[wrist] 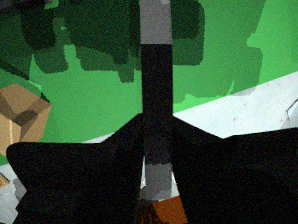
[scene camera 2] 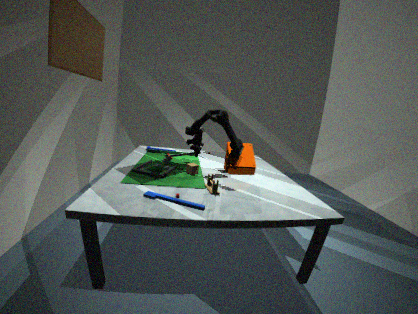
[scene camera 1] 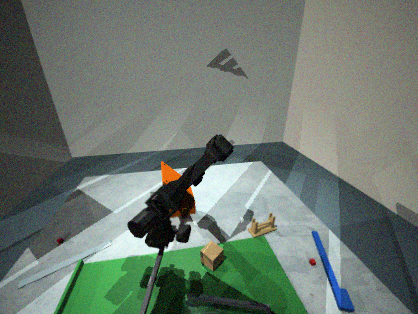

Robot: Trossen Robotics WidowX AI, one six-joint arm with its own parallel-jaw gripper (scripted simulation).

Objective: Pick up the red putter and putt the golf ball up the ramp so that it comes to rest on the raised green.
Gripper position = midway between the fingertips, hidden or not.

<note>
My gripper (scene camera 1: pixel 165 247) carries a red putter. I also see a green mat (scene camera 2: pixel 178 177).
My gripper also shows in the wrist view (wrist: pixel 152 118). The green mat is seen too in the wrist view (wrist: pixel 88 67).
</note>
